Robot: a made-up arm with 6 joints. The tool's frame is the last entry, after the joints.
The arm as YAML. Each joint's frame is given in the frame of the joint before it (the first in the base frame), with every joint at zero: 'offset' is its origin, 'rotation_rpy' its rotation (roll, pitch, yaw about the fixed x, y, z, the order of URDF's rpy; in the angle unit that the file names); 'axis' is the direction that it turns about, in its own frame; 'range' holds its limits. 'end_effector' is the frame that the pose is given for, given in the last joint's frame.
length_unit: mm
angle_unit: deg
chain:
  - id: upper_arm
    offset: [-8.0, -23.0, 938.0]
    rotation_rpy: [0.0, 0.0, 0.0]
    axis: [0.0, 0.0, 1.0]
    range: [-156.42, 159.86]
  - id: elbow
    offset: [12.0, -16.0, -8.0]
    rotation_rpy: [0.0, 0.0, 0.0]
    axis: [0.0, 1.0, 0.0]
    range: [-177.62, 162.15]
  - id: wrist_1
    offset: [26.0, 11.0, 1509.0]
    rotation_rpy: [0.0, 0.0, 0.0]
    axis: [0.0, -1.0, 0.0]
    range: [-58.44, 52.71]
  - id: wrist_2
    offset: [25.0, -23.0, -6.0]
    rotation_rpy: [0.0, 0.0, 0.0]
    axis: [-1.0, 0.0, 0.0]
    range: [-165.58, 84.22]
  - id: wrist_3
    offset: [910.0, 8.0, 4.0]
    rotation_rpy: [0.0, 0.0, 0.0]
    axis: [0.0, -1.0, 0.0]
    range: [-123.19, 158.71]
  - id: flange
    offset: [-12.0, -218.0, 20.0]
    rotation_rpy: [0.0, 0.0, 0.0]
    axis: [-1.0, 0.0, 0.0]
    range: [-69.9, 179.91]
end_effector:
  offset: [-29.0, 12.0, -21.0]
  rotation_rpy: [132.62, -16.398, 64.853]
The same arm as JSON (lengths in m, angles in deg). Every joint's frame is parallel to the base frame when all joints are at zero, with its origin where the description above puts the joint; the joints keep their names.
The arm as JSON. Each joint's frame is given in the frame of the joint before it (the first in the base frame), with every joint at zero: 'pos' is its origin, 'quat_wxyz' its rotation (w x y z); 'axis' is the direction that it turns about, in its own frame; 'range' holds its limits. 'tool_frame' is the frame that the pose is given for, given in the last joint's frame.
{"length_unit": "m", "angle_unit": "deg", "joints": [{"joint": "upper_arm", "pos": [-0.008, -0.023, 0.938], "quat_wxyz": [1.0, 0.0, 0.0, 0.0], "axis": [0.0, 0.0, 1.0], "range": [-156.42, 159.86]}, {"joint": "elbow", "pos": [0.012, -0.016, -0.008], "quat_wxyz": [1.0, 0.0, 0.0, 0.0], "axis": [0.0, 1.0, 0.0], "range": [-177.62, 162.15]}, {"joint": "wrist_1", "pos": [0.026, 0.011, 1.509], "quat_wxyz": [1.0, 0.0, 0.0, 0.0], "axis": [0.0, -1.0, 0.0], "range": [-58.44, 52.71]}, {"joint": "wrist_2", "pos": [0.025, -0.023, -0.006], "quat_wxyz": [1.0, 0.0, 0.0, 0.0], "axis": [-1.0, 0.0, 0.0], "range": [-165.58, 84.22]}, {"joint": "wrist_3", "pos": [0.91, 0.008, 0.004], "quat_wxyz": [1.0, 0.0, 0.0, 0.0], "axis": [0.0, -1.0, 0.0], "range": [-123.19, 158.71]}, {"joint": "flange", "pos": [-0.012, -0.218, 0.02], "quat_wxyz": [1.0, 0.0, 0.0, 0.0], "axis": [-1.0, 0.0, 0.0], "range": [-69.9, 179.91]}], "tool_frame": {"pos": [-0.029, 0.012, -0.021], "quat_wxyz": [0.265648, 0.795776, 0.437647, 0.323475]}}
